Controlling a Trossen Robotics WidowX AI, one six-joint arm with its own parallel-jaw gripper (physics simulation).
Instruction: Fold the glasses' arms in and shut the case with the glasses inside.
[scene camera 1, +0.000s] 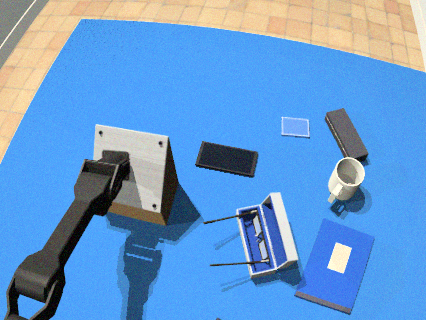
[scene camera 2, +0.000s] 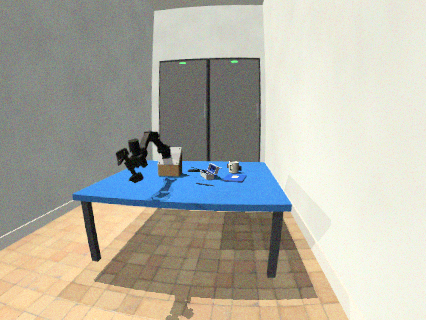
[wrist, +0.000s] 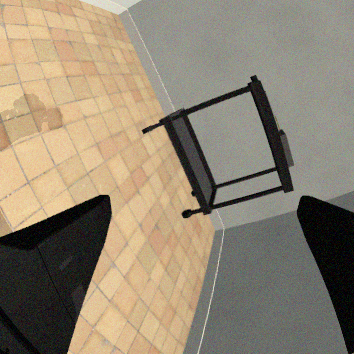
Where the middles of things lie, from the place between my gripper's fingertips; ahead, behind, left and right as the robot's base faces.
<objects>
Right now the glasses case (scene camera 1: 272, 215) is 73 cm to the left of my hand, 38 cm ahead of it and 14 cm below it. The rest, counted from my hand: white mug (scene camera 1: 348, 175) (89 cm to the left, 56 cm ahead, 14 cm below); then blue notebook (scene camera 1: 332, 276) (68 cm to the left, 56 cm ahead, 18 cm below); then black tablet (scene camera 1: 230, 159) (94 cm to the left, 26 cm ahead, 18 cm below).
</objects>
